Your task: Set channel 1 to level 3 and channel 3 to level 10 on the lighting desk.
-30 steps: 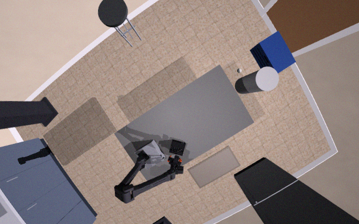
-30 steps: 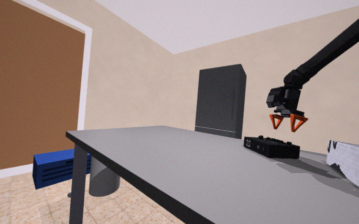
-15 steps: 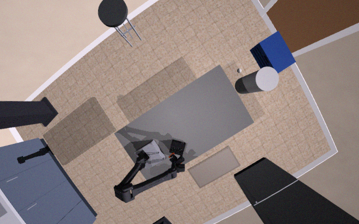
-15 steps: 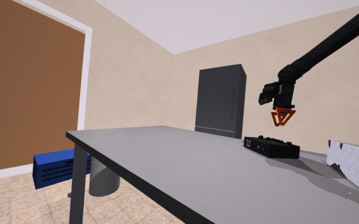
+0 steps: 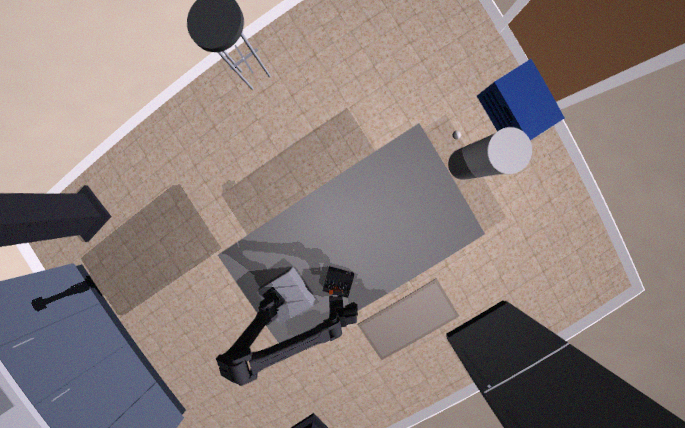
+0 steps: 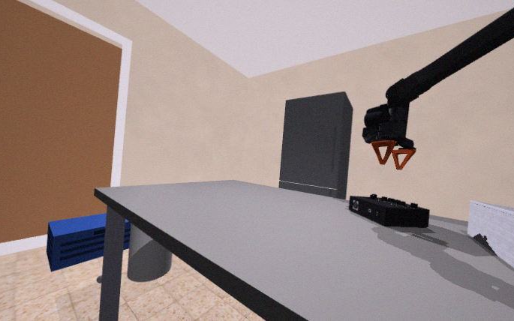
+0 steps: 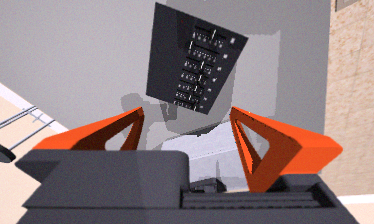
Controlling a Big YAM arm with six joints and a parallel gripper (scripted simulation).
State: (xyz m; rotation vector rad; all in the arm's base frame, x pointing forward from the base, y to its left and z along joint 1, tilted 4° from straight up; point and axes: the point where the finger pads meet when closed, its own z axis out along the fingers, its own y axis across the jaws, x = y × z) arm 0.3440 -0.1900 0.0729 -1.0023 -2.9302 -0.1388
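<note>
The channel 1 fader cap is 120 mm below my hand, 60 mm behind it and 40 mm to the left of it. Round my hand: channel 3 cap: 120 mm below, 20 mm behind, 10 mm to the left.
</note>
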